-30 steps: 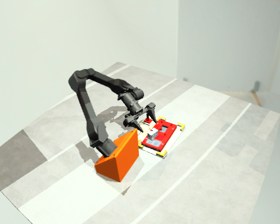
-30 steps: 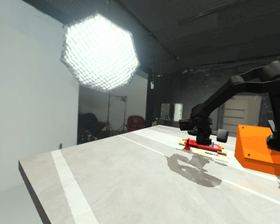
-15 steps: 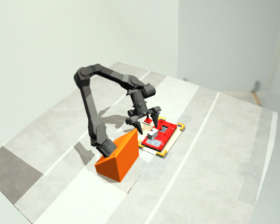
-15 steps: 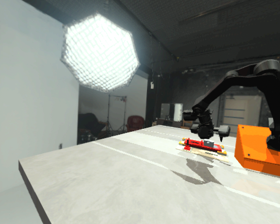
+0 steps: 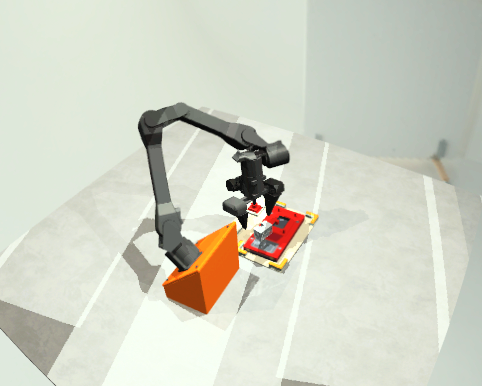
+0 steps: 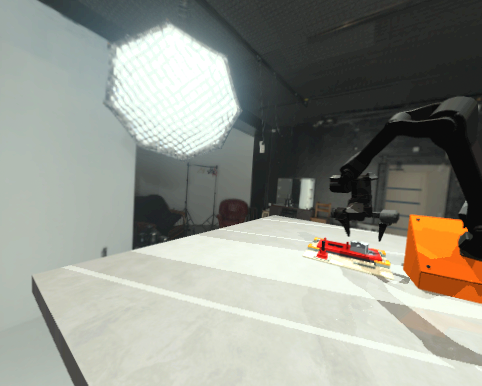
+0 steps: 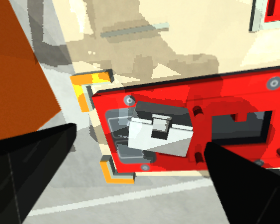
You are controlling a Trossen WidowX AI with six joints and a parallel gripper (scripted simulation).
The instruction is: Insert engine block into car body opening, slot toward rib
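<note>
My gripper tip is now 3 cm above the engine block, 1 cm to the left of it and 1 cm short of it.
</note>
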